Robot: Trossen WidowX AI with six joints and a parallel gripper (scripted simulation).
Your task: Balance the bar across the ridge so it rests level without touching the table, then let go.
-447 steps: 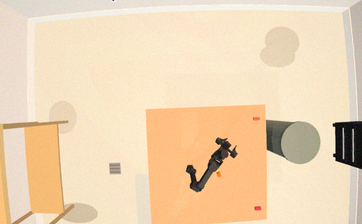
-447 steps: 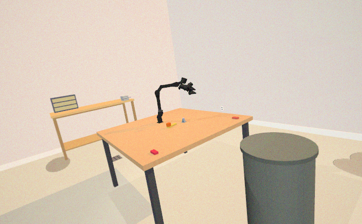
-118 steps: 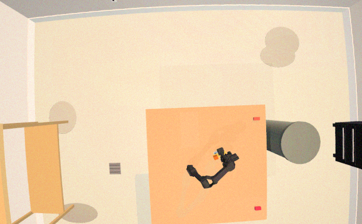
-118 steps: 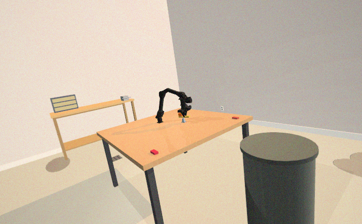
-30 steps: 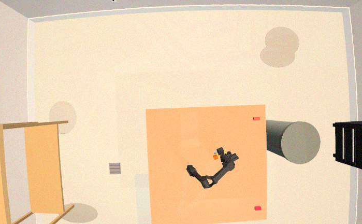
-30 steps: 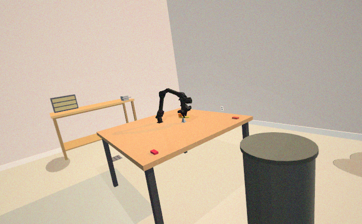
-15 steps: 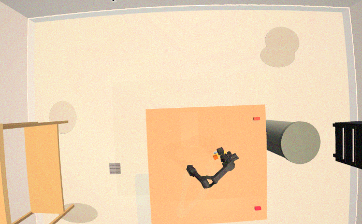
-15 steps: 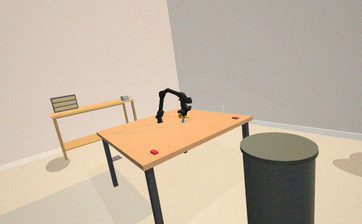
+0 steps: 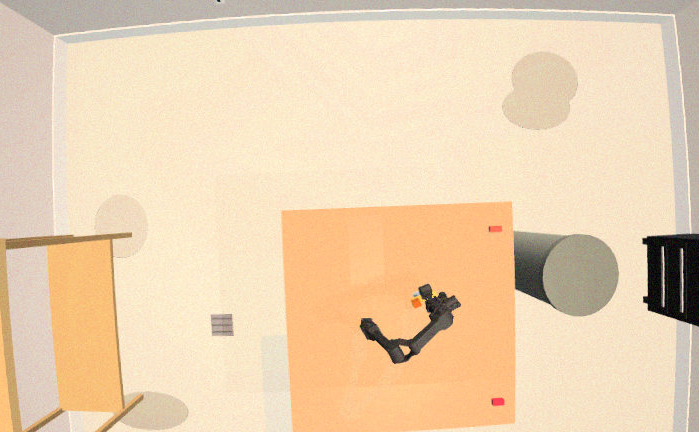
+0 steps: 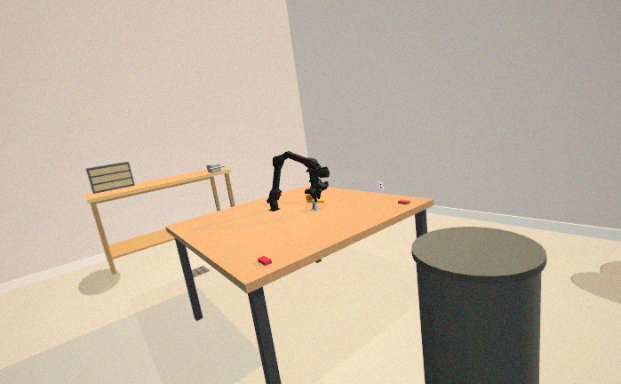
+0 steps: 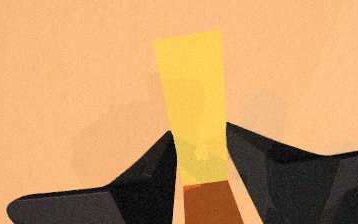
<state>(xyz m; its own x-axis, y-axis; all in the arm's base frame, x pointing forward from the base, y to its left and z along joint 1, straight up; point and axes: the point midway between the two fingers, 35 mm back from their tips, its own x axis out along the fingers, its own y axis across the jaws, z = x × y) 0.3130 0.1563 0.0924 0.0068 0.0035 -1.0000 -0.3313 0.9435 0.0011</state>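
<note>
My gripper tip is now 3 cm past the yellow bar, 1 cm to the left of it and 1 cm below it.
</note>
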